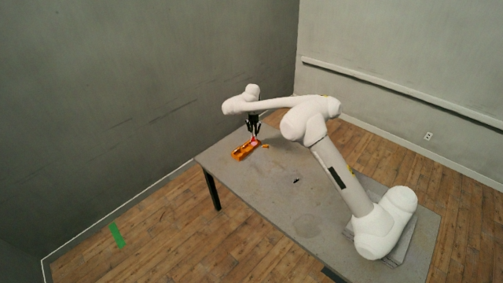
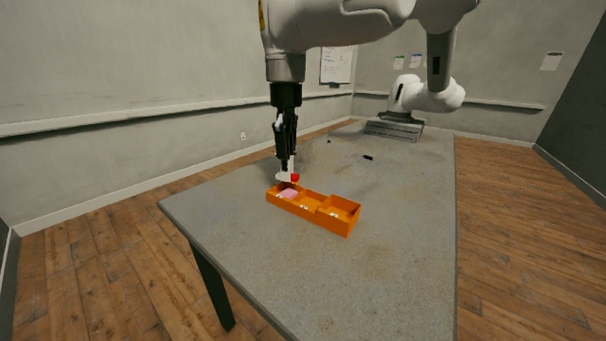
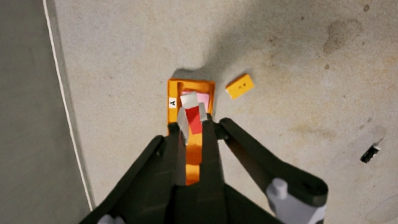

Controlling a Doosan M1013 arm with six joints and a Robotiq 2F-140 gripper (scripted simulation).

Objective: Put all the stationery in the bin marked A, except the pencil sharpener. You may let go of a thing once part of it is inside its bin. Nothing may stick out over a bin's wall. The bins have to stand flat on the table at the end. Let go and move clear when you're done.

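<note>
Now: hand 30 mm above the small red object and 10 mm to the left of it. Also, from my hand: pink eraser 90 mm below; then bin 80 mm to the left, 80 mm below; then small orange-yellow block 90 mm below, 70 mm behind, 30 mm to the right.
</note>
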